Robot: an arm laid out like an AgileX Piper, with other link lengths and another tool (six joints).
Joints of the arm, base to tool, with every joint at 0 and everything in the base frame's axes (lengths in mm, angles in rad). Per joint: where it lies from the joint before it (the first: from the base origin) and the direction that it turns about. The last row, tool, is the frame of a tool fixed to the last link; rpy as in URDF.
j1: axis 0 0 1 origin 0.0 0.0 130.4
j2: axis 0 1 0 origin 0.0 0.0 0.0
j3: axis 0 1 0 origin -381.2 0.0 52.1
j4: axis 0.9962 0 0.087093 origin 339.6 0.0 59.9
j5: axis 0 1 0 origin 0.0 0.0 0.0
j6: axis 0.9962 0 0.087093 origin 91.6 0.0 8.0
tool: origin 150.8 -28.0 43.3 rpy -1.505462 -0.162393 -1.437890
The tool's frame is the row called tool.
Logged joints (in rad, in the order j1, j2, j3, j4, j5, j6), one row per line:
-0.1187 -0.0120 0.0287 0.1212 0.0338 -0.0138
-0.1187 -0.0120 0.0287 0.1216 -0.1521 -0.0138
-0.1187 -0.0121 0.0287 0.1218 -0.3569 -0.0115
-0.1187 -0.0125 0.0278 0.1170 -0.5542 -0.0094
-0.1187 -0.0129 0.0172 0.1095 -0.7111 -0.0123
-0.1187 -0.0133 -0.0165 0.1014 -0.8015 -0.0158
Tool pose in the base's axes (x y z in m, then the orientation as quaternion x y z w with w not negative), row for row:
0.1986 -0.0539 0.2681 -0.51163 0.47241 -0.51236 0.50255
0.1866 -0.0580 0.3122 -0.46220 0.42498 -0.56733 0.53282
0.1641 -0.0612 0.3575 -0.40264 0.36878 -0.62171 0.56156
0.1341 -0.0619 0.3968 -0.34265 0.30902 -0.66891 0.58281
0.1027 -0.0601 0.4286 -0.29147 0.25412 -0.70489 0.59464
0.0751 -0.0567 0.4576 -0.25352 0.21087 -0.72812 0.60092
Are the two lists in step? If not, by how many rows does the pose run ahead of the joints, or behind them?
They are in step.
